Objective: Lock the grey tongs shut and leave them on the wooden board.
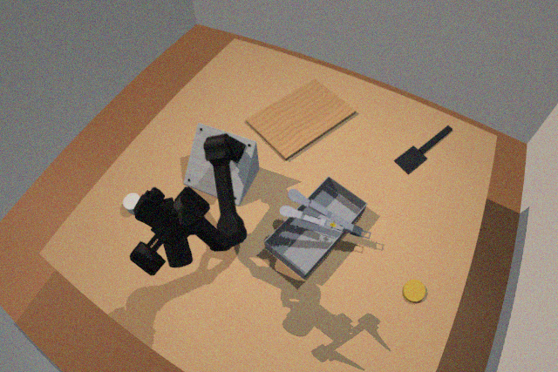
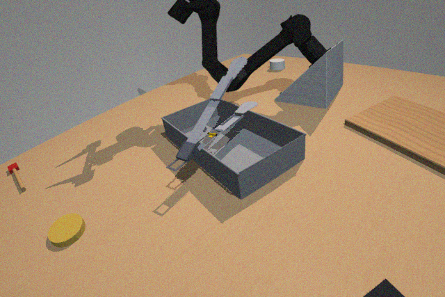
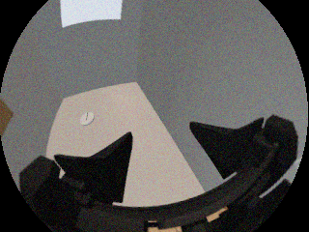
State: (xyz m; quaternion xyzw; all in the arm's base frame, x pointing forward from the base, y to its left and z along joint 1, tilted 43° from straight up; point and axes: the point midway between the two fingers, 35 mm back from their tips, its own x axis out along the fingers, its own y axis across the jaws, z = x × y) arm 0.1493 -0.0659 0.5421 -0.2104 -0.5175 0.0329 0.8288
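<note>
Now: gripper tip 450 mm above the grey roasting tin, 360 mm to the right of it and 130 mm short of it. From my gripper tip the other things lie so: wooden board (760 mm to the left, 470 mm below, 140 mm behind); then yellow disc (490 mm ahead, 470 mm below, 320 mm to the left); then black spatula (850 mm to the left, 480 mm below, 340 mm ahead).
</note>
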